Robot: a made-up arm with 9 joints.
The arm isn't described. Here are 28 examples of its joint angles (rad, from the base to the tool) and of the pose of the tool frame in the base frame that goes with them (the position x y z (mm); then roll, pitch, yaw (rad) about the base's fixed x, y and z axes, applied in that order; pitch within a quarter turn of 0, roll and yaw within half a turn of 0).
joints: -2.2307 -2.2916 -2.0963 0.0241 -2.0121 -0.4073 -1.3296 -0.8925 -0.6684
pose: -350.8 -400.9 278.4 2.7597 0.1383 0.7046
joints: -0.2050 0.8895 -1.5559 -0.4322 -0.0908 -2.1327 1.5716 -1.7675 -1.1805
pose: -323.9 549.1 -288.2 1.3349 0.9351 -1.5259
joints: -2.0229 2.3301 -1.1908 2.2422 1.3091 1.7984 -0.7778 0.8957 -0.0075
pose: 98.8 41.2 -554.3 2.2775 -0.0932 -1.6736
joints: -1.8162 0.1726 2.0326 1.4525 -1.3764 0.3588 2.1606 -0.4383 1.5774
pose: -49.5 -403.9 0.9 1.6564 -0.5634 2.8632
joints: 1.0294 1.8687 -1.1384 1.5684 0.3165 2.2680 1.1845 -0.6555 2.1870
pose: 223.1 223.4 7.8 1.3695 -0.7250 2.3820
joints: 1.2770 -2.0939 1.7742 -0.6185 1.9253 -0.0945 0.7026 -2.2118 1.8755
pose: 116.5 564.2 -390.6 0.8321 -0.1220 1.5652
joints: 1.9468 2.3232 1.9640 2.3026 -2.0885 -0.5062 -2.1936 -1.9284 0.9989
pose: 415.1 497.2 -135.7 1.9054 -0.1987 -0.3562
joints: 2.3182 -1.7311 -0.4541 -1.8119 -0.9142 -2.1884 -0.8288 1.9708 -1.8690
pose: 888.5 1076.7 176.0 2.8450 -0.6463 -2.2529
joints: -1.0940 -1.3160 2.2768 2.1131 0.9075 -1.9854 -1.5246 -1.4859 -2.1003
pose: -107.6 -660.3 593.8 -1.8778 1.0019 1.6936
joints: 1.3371 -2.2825 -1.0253 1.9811 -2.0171 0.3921 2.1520 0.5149 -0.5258
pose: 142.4 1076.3 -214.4 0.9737 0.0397 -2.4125
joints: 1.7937 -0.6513 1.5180 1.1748 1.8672 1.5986 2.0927 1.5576 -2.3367
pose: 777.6 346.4 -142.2 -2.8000 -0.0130 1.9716
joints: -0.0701 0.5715 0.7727 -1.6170 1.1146 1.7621 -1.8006 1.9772 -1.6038
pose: -926.4 243.5 -194.4 -1.9895 -0.3812 -2.0946
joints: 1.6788 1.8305 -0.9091 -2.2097 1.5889 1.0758 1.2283 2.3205 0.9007
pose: 198.4 98.8 -699.5 1.5034 0.7334 1.8382
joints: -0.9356 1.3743 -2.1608 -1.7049 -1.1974 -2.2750 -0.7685 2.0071 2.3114
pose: -68.0 95.0 -465.7 -0.7336 0.2711 2.2165
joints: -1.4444 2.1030 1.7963 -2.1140 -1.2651 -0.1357 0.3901 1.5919 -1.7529
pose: -432.1 -7.8 -46.6 -1.0261 -0.8008 -1.0836
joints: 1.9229 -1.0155 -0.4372 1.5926 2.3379 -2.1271 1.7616 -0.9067 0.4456
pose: 394.5 498.1 162.3 -0.6257 0.8557 2.2696
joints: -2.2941 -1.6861 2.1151 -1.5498 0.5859 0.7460 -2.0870 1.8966 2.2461
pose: -90.6 -660.6 -469.6 -0.5316 -0.8315 -0.2745
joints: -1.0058 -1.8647 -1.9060 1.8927 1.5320 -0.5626 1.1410 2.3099 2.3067
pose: -271.3 -368.4 136.8 -2.5297 -0.7565 1.2366
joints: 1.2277 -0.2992 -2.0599 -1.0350 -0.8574 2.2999 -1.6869 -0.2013 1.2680
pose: 588.8 391.9 -323.4 2.3611 0.0344 2.2970
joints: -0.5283 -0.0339 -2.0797 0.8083 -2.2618 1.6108 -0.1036 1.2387 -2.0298
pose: -283.8 133.7 -522.6 -2.7192 -0.3486 -2.8166
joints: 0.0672 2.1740 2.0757 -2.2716 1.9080 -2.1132 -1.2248 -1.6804 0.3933
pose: -422.1 567.9 512.4 -2.6065 -0.1391 0.4879
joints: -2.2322 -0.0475 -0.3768 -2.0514 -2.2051 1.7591 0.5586 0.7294 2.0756
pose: 573.3 -929.6 151.9 0.0625 -1.1842 2.6973
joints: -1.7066 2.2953 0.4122 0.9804 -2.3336 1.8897 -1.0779 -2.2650 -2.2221
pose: 81.5 -692.8 683.0 -2.4267 0.6844 1.0123
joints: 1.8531 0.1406 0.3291 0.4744 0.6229 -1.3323 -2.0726 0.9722 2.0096
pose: 236.2 605.3 -137.0 -1.8643 1.0617 1.3785
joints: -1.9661 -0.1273 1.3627 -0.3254 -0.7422 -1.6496 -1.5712 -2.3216 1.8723
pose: 500.7 -502.6 -193.0 -2.0068 1.2241 1.4306
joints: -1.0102 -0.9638 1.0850 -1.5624 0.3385 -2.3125 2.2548 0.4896 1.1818
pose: -77.2 -707.3 -434.0 -2.1100 -1.1415 -2.2370
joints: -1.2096 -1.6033 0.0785 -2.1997 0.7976 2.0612 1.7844 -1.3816 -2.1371
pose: -166.6 -1524.0 401.3 -2.3014 0.1796 1.9737
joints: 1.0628 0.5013 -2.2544 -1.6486 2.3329 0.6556 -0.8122 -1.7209 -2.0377
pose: -165.6 1.0 -79.9 -1.6984 -0.2536 0.1787
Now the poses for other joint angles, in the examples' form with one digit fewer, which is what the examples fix.
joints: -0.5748 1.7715 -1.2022 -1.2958 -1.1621 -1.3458 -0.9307 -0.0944 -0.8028
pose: -540 -484 -927 2.264 -1.024 1.845
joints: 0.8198 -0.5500 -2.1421 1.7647 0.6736 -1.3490 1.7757 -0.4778 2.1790
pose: -256 376 -153 -1.608 -0.820 -0.115
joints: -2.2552 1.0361 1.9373 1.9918 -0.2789 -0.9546 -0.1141 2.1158 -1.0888
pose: 85 -44 -216 0.514 -0.470 -1.361
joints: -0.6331 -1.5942 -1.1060 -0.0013 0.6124 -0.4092 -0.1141 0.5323 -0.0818
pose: -869 -345 118 1.722 0.503 0.786
